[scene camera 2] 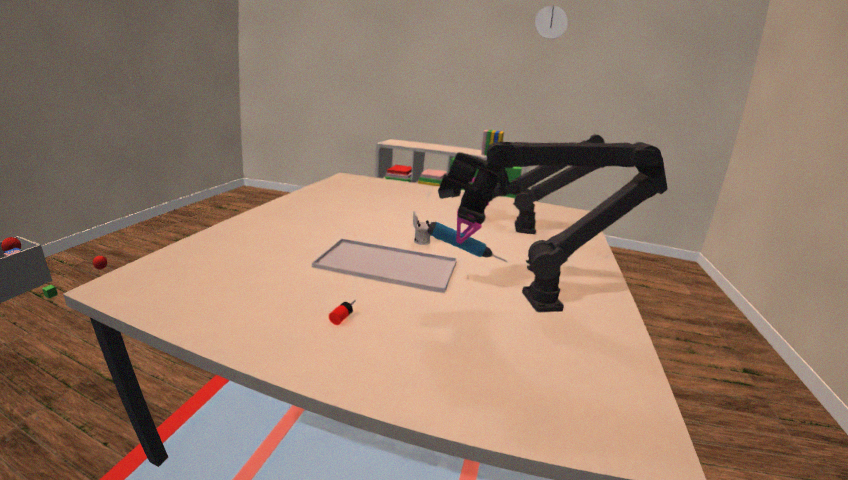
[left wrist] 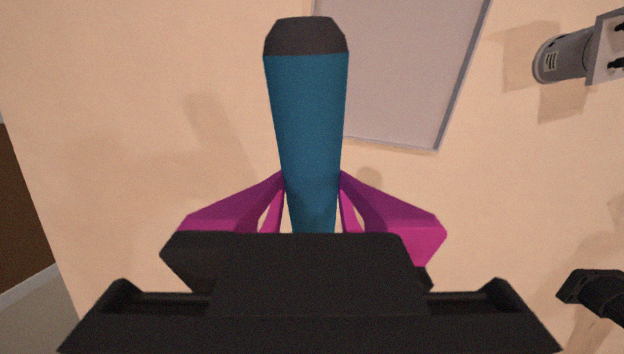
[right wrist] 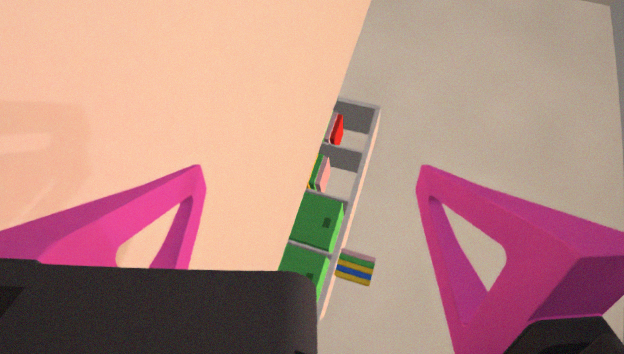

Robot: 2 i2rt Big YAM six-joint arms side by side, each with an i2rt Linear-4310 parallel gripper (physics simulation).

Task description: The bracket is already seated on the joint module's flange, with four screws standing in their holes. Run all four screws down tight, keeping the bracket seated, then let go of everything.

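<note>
My left gripper is shut on the blue screwdriver, held in the air above the table. Its thin shaft points down toward the arm bases in the scene view. The joint module stands on the table beyond the screwdriver's butt end. The pale bracket sits on top of it. Dark screws show on the bracket at the left wrist view's right edge; how deep they sit is too small to tell. My right gripper is open and empty, above the table's far edge.
A shallow grey tray lies on the table near the joint module. A red screwdriver with a black collar lies nearer the scene camera. A shelf unit with books and green boxes stands behind the table.
</note>
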